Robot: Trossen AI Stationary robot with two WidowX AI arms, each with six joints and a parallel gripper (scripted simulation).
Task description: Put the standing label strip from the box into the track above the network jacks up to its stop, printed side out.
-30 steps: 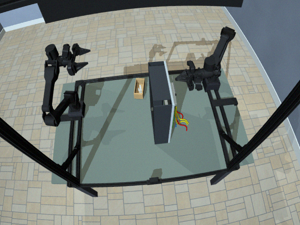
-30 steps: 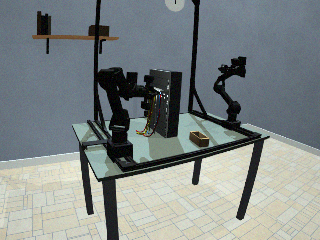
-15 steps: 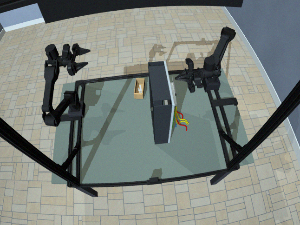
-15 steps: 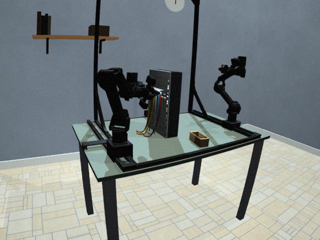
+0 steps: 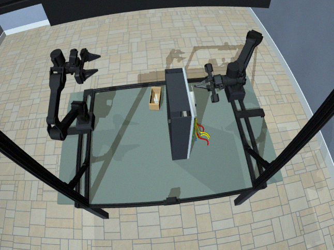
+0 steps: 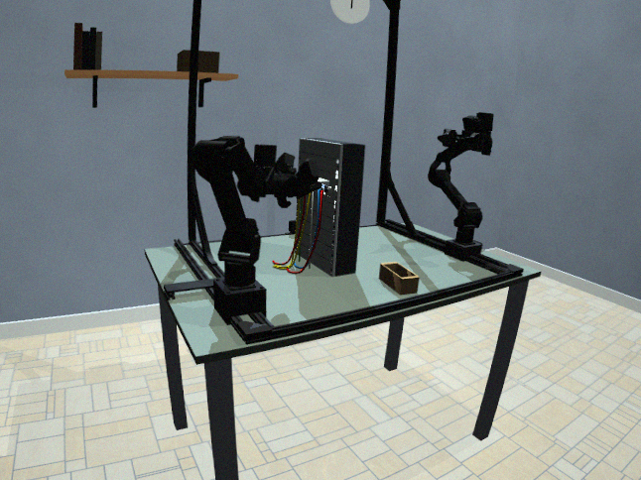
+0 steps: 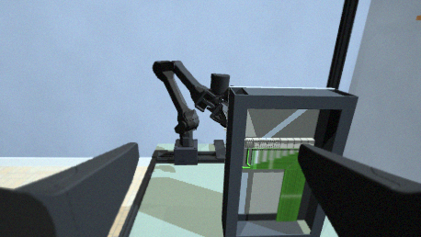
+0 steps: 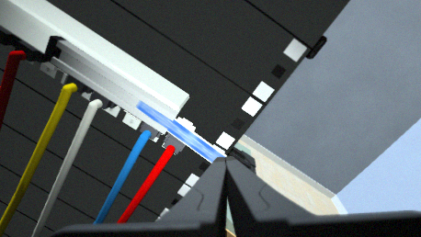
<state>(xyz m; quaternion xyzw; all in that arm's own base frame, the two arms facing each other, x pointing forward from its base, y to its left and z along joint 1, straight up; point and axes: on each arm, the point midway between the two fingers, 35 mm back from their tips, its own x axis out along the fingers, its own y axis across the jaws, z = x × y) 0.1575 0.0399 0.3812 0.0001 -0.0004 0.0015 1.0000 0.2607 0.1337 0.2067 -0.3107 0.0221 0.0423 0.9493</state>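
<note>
My right hand is 5 cm to the right of the blue-white label strip, 2 cm past it and 1 cm above it. Round my right hand: box 27 cm below, 21 cm to the left, 17 cm ahead.
</note>
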